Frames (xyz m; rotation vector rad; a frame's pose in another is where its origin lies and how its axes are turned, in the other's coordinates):
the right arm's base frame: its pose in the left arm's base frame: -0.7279 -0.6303 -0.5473 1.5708 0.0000 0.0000
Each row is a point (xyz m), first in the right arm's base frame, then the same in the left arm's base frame.
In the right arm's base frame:
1: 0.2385 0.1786 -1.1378
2: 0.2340 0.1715 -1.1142
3: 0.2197 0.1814 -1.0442
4: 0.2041 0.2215 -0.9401
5: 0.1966 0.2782 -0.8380
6: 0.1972 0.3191 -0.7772
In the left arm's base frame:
1: -0.4894 0.5075 -0.3687
2: -0.4939 0.4839 -0.3758
3: -0.5082 0.4139 -0.3659
4: -0.5238 0.3098 -0.3258
5: -0.5313 0.2077 -0.2691
6: -0.5307 0.1469 -0.2282

